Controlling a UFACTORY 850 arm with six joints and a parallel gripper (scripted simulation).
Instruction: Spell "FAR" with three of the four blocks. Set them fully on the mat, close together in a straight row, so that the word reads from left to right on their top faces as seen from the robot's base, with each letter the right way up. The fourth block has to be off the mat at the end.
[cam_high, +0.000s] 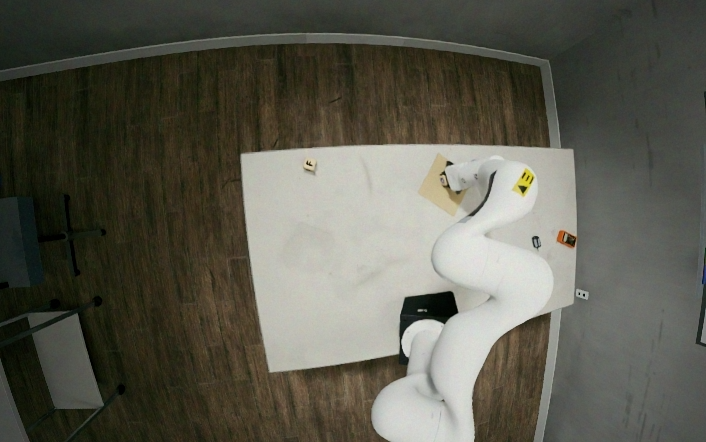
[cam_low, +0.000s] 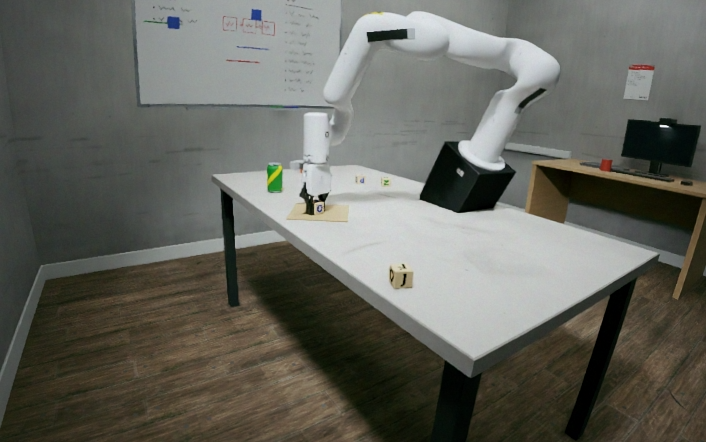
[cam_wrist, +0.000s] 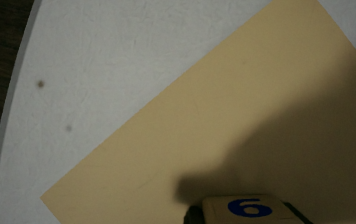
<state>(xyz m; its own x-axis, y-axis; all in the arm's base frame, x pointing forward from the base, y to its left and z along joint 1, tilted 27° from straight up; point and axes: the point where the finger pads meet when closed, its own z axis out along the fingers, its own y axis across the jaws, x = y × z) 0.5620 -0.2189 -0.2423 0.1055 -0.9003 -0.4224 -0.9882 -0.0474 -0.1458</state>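
Right now my hand is 2 cm past the tan mat, 2 cm above it and 1 cm to the left of it. Also, from my hand: yellow can: 37 cm to the right, 7 cm behind, 4 cm above; dark object: 46 cm to the right, 43 cm behind, 1 cm below; small orange object: 70 cm to the right, 48 cm behind, 1 cm below.
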